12 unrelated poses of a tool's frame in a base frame.
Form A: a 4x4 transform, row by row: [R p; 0 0 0 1], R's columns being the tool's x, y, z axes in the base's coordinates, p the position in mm. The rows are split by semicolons.
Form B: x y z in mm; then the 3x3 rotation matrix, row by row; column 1 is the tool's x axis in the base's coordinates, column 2 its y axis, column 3 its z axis. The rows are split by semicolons. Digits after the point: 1 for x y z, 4 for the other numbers.
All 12 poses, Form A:
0.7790 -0.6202 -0.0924 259.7; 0.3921 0.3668 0.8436 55.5; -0.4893 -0.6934 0.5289 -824.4; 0 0 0 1
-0.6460 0.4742 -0.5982 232.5; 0.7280 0.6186 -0.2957 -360.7; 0.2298 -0.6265 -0.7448 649.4; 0 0 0 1
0.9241 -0.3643 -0.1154 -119.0; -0.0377 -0.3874 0.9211 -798.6; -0.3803 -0.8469 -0.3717 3.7; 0 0 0 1
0.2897 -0.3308 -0.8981 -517.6; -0.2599 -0.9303 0.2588 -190.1; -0.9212 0.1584 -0.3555 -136.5; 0 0 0 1
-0.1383 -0.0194 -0.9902 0.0; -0.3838 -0.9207 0.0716 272.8; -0.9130 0.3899 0.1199 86.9; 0 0 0 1
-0.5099 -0.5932 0.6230 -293.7; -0.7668 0.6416 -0.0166 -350.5; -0.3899 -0.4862 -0.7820 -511.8; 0 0 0 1
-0.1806 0.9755 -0.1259 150.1; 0.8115 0.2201 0.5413 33.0; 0.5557 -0.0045 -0.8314 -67.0; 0 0 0 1
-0.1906 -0.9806 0.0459 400.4; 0.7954 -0.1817 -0.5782 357.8; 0.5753 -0.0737 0.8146 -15.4; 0 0 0 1
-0.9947 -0.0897 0.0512 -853.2; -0.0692 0.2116 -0.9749 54.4; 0.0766 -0.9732 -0.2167 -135.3; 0 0 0 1
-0.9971 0.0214 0.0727 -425.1; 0.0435 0.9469 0.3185 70.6; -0.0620 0.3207 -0.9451 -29.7; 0 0 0 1
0.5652 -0.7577 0.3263 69.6; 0.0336 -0.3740 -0.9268 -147.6; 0.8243 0.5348 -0.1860 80.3; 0 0 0 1
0.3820 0.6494 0.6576 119.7; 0.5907 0.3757 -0.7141 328.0; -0.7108 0.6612 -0.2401 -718.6; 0 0 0 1
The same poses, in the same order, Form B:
259.7 55.5 -824.4; 0.7790 -0.6202 -0.0924; 0.3921 0.3668 0.8436; -0.4893 -0.6934 0.5289
232.5 -360.7 649.4; -0.6460 0.4742 -0.5982; 0.7280 0.6186 -0.2957; 0.2298 -0.6265 -0.7448
-119.0 -798.6 3.7; 0.9241 -0.3643 -0.1154; -0.0377 -0.3874 0.9211; -0.3803 -0.8469 -0.3717
-517.6 -190.1 -136.5; 0.2897 -0.3308 -0.8981; -0.2599 -0.9303 0.2588; -0.9212 0.1584 -0.3555
0.0 272.8 86.9; -0.1383 -0.0194 -0.9902; -0.3838 -0.9207 0.0716; -0.9130 0.3899 0.1199
-293.7 -350.5 -511.8; -0.5099 -0.5932 0.6230; -0.7668 0.6416 -0.0166; -0.3899 -0.4862 -0.7820
150.1 33.0 -67.0; -0.1806 0.9755 -0.1259; 0.8115 0.2201 0.5413; 0.5557 -0.0045 -0.8314
400.4 357.8 -15.4; -0.1906 -0.9806 0.0459; 0.7954 -0.1817 -0.5782; 0.5753 -0.0737 0.8146
-853.2 54.4 -135.3; -0.9947 -0.0897 0.0512; -0.0692 0.2116 -0.9749; 0.0766 -0.9732 -0.2167
-425.1 70.6 -29.7; -0.9971 0.0214 0.0727; 0.0435 0.9469 0.3185; -0.0620 0.3207 -0.9451
69.6 -147.6 80.3; 0.5652 -0.7577 0.3263; 0.0336 -0.3740 -0.9268; 0.8243 0.5348 -0.1860
119.7 328.0 -718.6; 0.3820 0.6494 0.6576; 0.5907 0.3757 -0.7141; -0.7108 0.6612 -0.2401

